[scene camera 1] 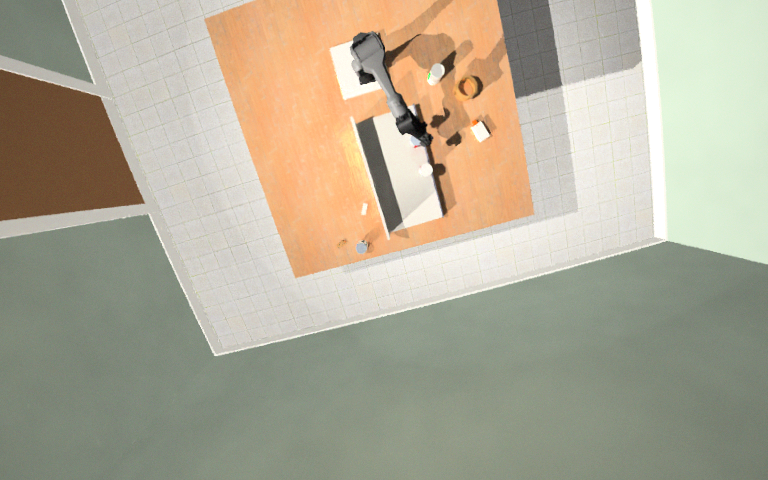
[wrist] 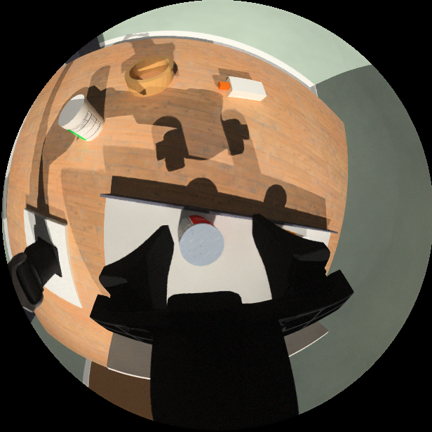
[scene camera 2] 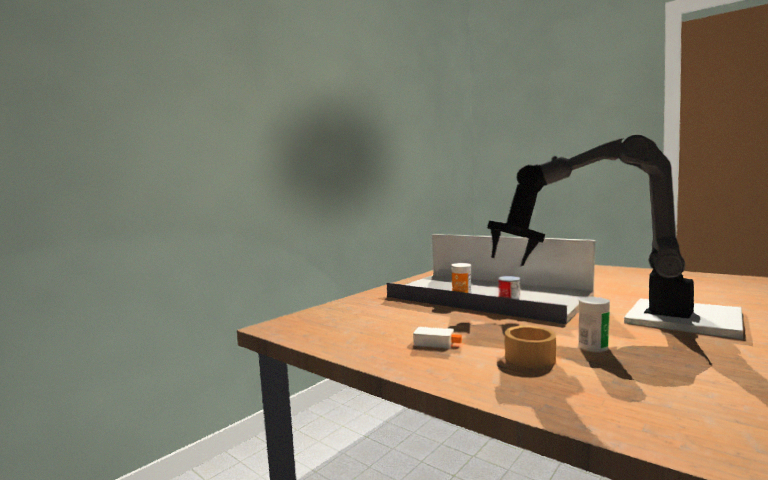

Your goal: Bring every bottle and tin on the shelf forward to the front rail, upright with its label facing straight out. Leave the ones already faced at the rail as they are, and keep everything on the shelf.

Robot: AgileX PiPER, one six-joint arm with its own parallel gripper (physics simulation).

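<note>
A short tin with a red and white label and grey-blue lid (scene camera 1: 415, 142) (scene camera 2: 506, 287) (wrist: 201, 245) stands upright on the white shelf (scene camera 1: 412, 192) (scene camera 2: 546, 297) (wrist: 135, 225), close behind the dark front rail (scene camera 1: 438, 198) (scene camera 2: 430, 296) (wrist: 150, 202). Its red part is turned to the left in the second scene view. An orange bottle with a white cap (scene camera 1: 425, 169) (scene camera 2: 461, 278) stands upright near the rail, left of the tin in that view; a finger mostly hides it in the wrist view. My gripper (scene camera 2: 508, 260) (wrist: 210, 229) is open and empty, above the tin.
On the table outside the shelf are a white bottle with a green patch (scene camera 1: 435, 74) (scene camera 2: 593, 325) (wrist: 81, 118), a wooden ring-shaped bowl (scene camera 2: 529, 352) and a white box with an orange end (scene camera 1: 480, 131) (scene camera 2: 433, 337) (wrist: 246, 88). An upright panel (scene camera 2: 560, 260) backs the shelf.
</note>
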